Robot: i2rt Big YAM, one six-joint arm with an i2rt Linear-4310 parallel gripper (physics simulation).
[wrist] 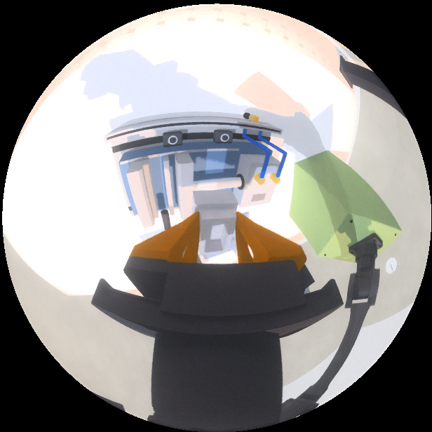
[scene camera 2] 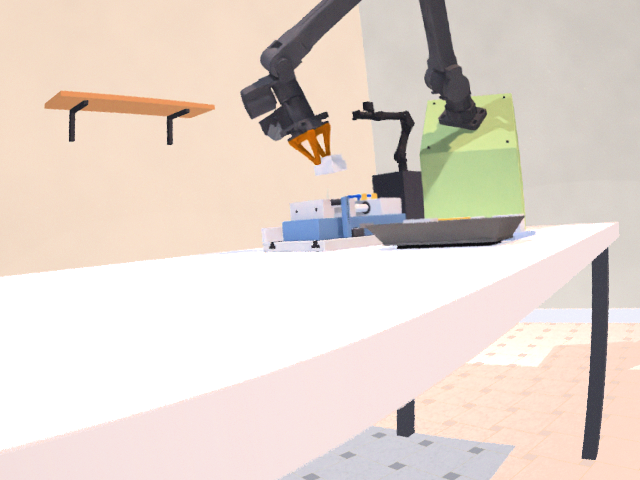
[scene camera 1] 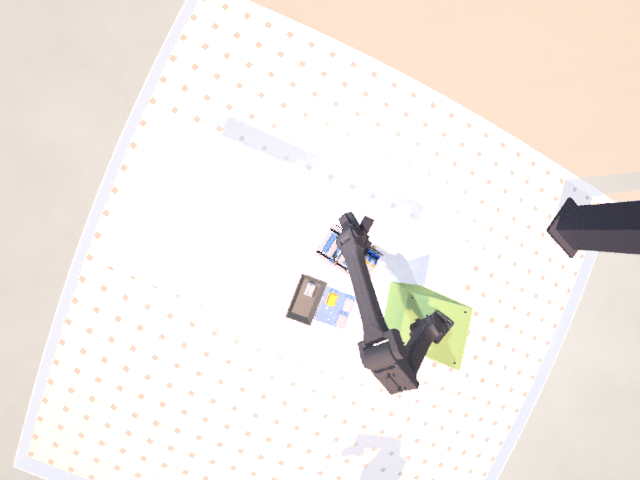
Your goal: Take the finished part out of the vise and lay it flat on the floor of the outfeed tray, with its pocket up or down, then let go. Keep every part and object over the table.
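Frame: origin at the arm's base, x down, y right, z back, level; centimetres.
Seen in the pictures: gripper, fingertip midpoint: point(scene camera 2: 323, 162); arm's base at its link origin: point(scene camera 2: 463, 118) point(scene camera 1: 437, 326).
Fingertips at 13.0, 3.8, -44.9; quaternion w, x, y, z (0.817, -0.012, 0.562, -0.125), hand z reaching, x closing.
Offsets run from my fingertips to a thing's top centre, as dx, dy, dz.
My gripper point(scene camera 2: 323, 159) point(wrist: 217, 217) is shut on a pale grey block, the part @[-1.2, -1.8, +0.2] point(scene camera 2: 331, 164) point(wrist: 217, 204), which has a square pocket visible in the wrist view. They hang tilted in the air above the vise @[+8.2, -2.8, +2.5] point(scene camera 1: 328, 244) point(scene camera 2: 311, 229) point(wrist: 210, 162), clear of its jaws in scene camera 2. Blue bed and thin pale strips show between the jaws in the wrist view. The dark grey-brown outfeed tray point(scene camera 1: 302, 311) point(scene camera 2: 449, 232) stands beside the vise. Another small pale part @[+13.4, -29.4, -1.6] point(scene camera 1: 310, 288) with a recess lies inside the tray. The arm hides the gripper's fingers in scene camera 1.
A blue plate @[+17.3, -29.1, +15.8] point(scene camera 1: 323, 316) with a yellow piece @[+13.7, -26.2, +10.5] point(scene camera 1: 331, 298) and pale blocks adjoins the tray. Blue hoses point(wrist: 282, 162) rise at the vise's end. The green arm pedestal point(scene camera 1: 454, 330) point(scene camera 2: 470, 180) point(wrist: 325, 200) stands nearby. A dark post point(scene camera 1: 594, 227) stands at the table's far edge.
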